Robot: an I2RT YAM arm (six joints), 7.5 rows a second.
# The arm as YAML. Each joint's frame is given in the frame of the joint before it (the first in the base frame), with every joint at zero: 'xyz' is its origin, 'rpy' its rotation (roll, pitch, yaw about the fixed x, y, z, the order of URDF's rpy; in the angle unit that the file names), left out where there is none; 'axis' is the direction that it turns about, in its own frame. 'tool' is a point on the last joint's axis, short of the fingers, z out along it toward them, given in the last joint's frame.
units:
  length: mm
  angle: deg
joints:
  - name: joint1
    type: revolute
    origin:
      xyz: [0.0, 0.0, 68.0]
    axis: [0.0, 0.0, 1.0]
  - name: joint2
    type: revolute
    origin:
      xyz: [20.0, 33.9, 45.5]
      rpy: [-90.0, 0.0, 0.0]
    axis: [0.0, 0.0, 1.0]
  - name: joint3
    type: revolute
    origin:
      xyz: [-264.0, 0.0, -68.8]
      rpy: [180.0, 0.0, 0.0]
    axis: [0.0, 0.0, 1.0]
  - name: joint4
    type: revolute
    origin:
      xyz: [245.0, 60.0, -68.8]
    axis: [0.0, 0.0, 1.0]
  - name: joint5
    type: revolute
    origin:
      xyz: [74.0, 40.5, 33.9]
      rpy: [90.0, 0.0, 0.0]
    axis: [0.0, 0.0, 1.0]
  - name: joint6
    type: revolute
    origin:
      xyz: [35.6, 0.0, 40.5]
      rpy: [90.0, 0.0, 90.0]
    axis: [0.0, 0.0, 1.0]
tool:
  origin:
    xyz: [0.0, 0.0, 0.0]
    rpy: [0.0, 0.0, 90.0]
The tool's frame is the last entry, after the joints.
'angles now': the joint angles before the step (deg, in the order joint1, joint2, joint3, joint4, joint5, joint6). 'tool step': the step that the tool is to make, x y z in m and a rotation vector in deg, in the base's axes. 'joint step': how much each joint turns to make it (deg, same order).
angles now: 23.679, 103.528, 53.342, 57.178, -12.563, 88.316
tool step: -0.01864, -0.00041, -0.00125, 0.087, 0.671, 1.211
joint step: 1.076, -3.233, -4.196, 0.470, -0.092, 0.377
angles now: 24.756, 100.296, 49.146, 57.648, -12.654, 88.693
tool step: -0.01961, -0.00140, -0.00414, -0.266, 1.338, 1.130
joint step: 1.115, -3.343, -4.522, -0.070, 0.019, 0.340
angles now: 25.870, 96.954, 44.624, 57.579, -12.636, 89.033
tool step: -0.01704, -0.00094, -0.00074, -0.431, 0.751, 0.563
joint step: 1.165, -3.346, -3.488, -0.745, 0.596, -0.104
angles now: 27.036, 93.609, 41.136, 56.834, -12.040, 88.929
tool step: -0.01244, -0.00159, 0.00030, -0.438, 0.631, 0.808
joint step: 0.726, -2.780, -2.406, -1.155, -0.089, -0.095
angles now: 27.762, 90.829, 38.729, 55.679, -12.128, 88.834
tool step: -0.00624, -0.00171, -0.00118, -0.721, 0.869, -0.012
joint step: 0.276, -1.568, -1.276, -1.449, 0.276, -0.251
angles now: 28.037, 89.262, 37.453, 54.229, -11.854, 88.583
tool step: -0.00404, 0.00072, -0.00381, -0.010, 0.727, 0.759
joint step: 0.417, -0.220, -1.005, 0.215, -0.329, 0.356
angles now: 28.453, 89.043, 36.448, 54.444, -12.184, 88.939
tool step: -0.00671, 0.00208, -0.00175, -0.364, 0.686, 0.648
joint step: 0.944, -1.019, -1.065, -0.729, 0.296, 0.006
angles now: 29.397, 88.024, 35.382, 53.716, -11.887, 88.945
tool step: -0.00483, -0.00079, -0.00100, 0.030, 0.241, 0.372
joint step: 0.302, -0.898, -1.048, -0.014, -0.068, 0.149
